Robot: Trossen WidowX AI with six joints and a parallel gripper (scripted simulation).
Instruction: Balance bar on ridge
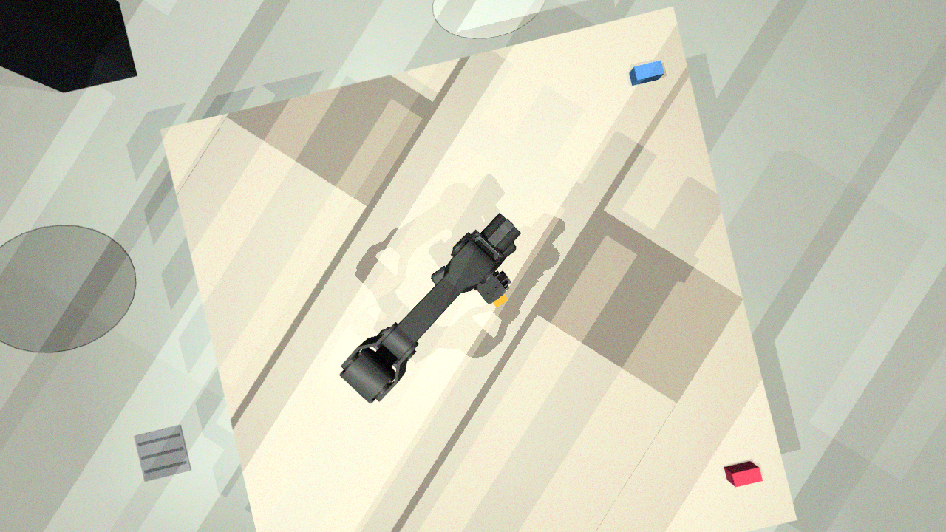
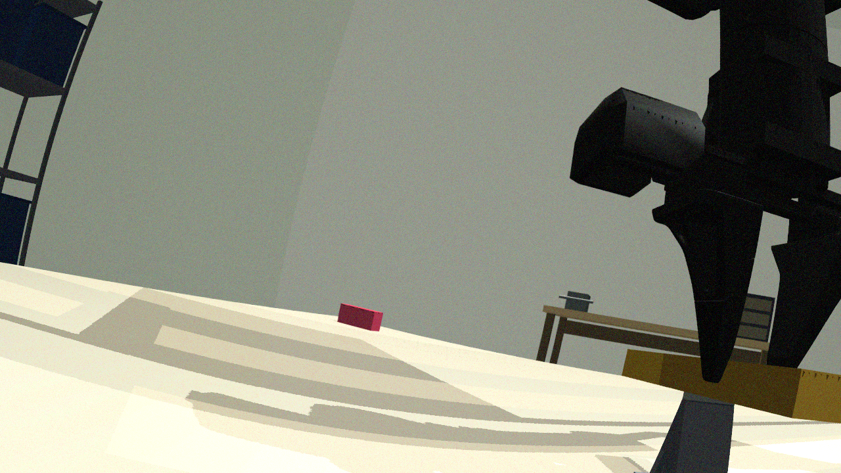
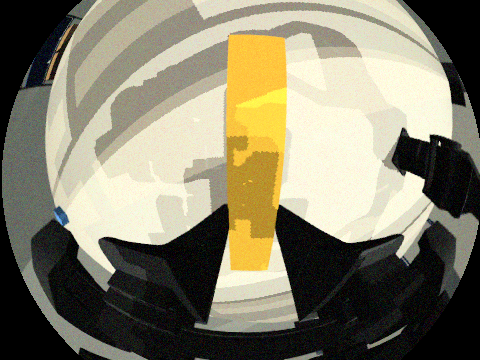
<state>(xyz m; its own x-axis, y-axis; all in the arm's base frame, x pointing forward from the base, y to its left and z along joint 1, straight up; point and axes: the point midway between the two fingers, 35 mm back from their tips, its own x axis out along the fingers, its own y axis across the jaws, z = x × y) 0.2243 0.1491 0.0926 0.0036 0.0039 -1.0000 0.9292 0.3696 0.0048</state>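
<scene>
Now: gripper tip 10 mm short of the yellow bar and 30 mm to the left of it. The rest, counted from my gripper tip: blue block: 520 mm ahead, 350 mm to the left, 40 mm below; then red block: 520 mm ahead, 650 mm to the right, 40 mm below; then grey ridge: 10 mm ahead, 30 mm to the right, 10 mm below.
</scene>
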